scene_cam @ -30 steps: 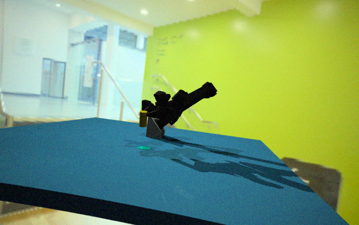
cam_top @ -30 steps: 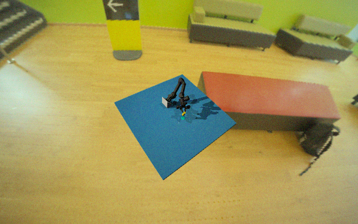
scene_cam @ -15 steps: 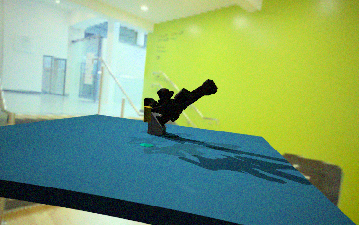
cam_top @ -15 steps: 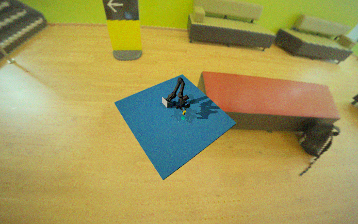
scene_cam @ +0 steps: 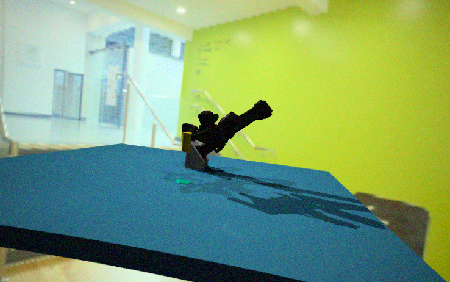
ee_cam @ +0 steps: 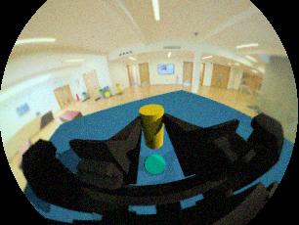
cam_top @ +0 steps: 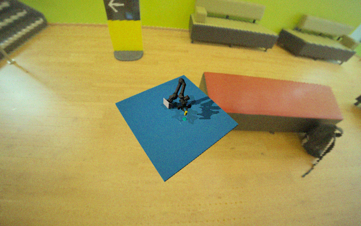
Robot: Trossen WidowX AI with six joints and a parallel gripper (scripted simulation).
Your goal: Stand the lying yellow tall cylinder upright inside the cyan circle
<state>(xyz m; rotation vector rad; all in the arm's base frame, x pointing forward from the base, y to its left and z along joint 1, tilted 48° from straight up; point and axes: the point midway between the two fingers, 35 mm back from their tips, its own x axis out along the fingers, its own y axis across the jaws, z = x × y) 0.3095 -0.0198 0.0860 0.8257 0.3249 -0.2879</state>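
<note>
Right now the cyan circle is 160 mm below my gripper tip. From my gripper tip the other things lie so: yellow tall cylinder: 20 mm below.
</note>
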